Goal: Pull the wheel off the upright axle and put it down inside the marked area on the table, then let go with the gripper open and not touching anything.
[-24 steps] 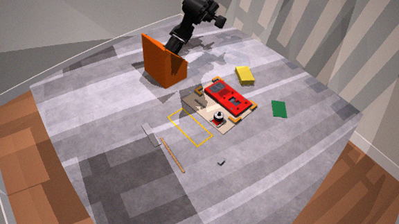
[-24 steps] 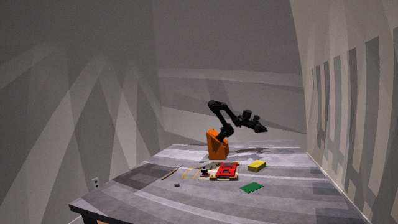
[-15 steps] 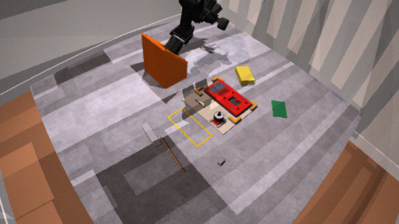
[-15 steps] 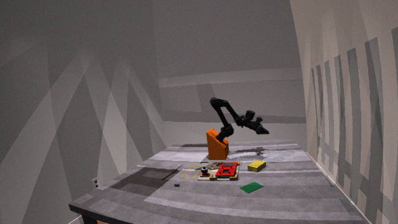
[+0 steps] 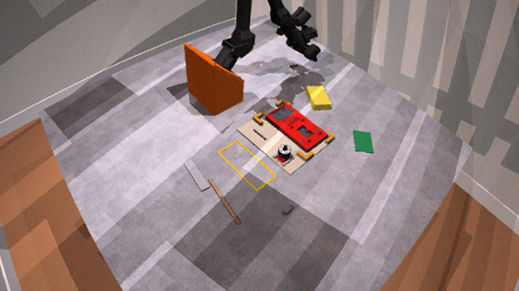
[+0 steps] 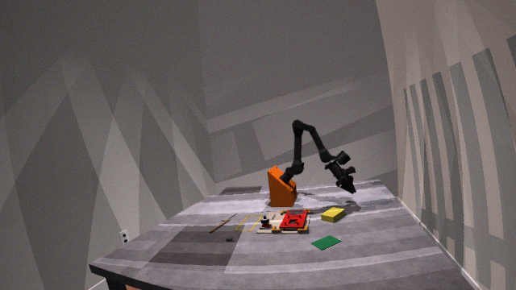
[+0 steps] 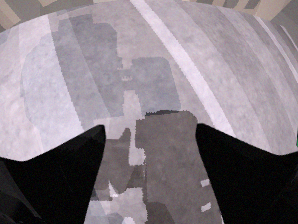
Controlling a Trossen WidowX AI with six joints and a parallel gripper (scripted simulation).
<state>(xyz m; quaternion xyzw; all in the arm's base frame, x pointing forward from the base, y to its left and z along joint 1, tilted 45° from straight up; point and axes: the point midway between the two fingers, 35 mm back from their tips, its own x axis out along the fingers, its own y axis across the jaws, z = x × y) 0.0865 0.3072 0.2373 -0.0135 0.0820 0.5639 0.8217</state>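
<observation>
Now: gripper tip 26 cm short of the wheel, 44 cm to the left of it and 3 cm above it. Also, from my gripper tip: green sheet (39 cm ahead, 16 cm to the right, 7 cm below); then yellow block (15 cm ahead, 12 cm to the right, 6 cm below); then upright axle (26 cm ahead, 43 cm to the right, 4 cm below).
</observation>
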